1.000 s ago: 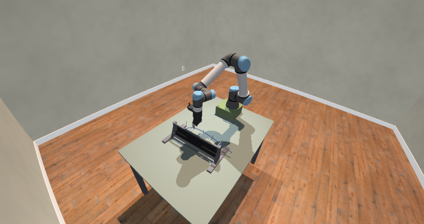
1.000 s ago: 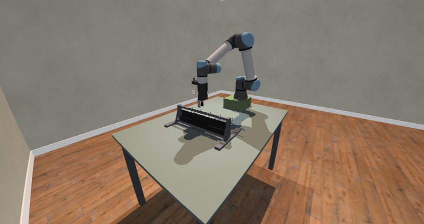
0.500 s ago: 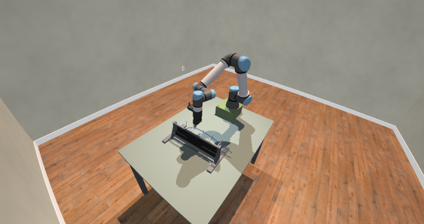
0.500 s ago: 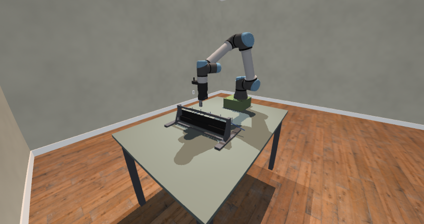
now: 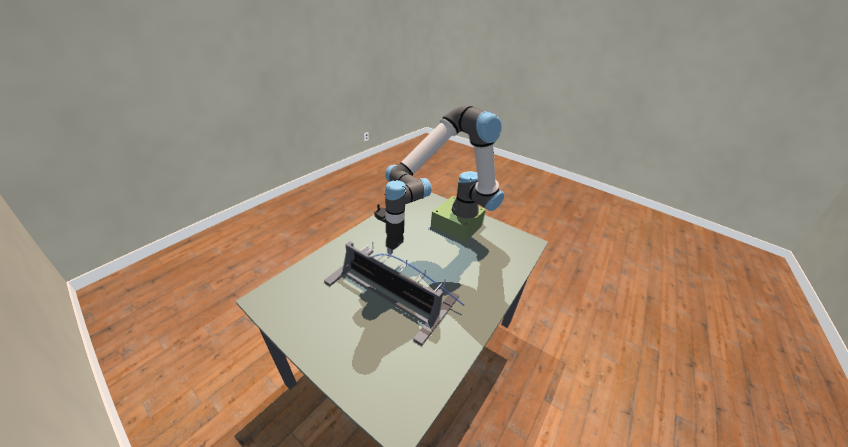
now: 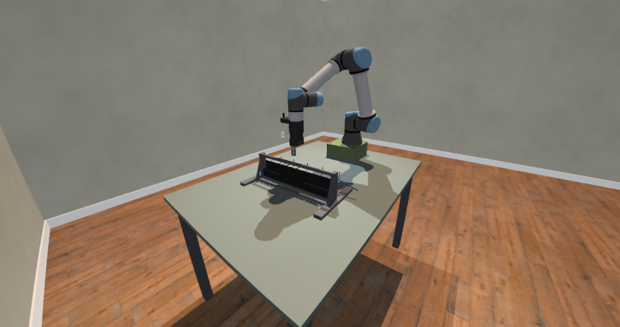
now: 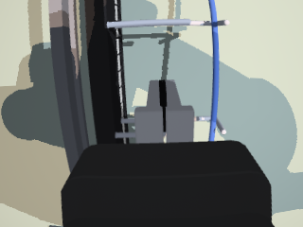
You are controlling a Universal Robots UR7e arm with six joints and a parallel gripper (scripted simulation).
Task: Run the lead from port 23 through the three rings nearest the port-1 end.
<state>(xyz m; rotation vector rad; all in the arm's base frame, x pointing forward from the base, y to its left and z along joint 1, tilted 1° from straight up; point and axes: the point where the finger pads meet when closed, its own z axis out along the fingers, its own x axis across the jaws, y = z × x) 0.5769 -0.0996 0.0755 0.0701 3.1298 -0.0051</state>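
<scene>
Now: the rack 60 mm ahead of my hand, 50 mm to the left of it and 100 mm below it.
</scene>
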